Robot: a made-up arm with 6 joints.
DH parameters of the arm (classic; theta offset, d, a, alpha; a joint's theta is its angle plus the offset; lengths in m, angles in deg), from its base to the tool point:
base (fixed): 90 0.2 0 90
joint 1: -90 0.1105 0.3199 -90
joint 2: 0 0.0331 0.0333 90
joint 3: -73.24 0 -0.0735 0
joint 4: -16.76 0.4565 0.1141 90
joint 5: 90 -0.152 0.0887 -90
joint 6: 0 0.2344 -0.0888 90
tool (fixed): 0 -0.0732 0 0
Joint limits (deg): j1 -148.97..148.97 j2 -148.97..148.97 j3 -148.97..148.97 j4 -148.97..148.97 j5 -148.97..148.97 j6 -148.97..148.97
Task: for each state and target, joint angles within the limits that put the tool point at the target. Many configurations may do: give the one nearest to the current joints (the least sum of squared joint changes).
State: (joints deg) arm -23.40 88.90 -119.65 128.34 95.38 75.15
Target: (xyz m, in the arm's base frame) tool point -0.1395 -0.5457 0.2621
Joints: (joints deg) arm -75.01 102.93 -126.41 126.76 111.10 68.00
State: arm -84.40 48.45 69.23 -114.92 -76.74 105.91
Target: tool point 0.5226 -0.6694 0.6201
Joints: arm -123.64 45.14 68.62 -119.70 -41.88 89.47
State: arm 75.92 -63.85 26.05 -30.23 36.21 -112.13
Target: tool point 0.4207 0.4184 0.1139
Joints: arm 56.99 -25.99 24.72 -33.26 83.58 -110.90
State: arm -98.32 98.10 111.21 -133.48 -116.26 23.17
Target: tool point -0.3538 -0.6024 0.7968
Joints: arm -114.79 123.02 117.47 -126.86 -128.06 19.76
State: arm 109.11 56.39 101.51 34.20 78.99 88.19
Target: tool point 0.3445 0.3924 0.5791
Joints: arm 132.18 65.59 93.72 30.63 47.13 96.13
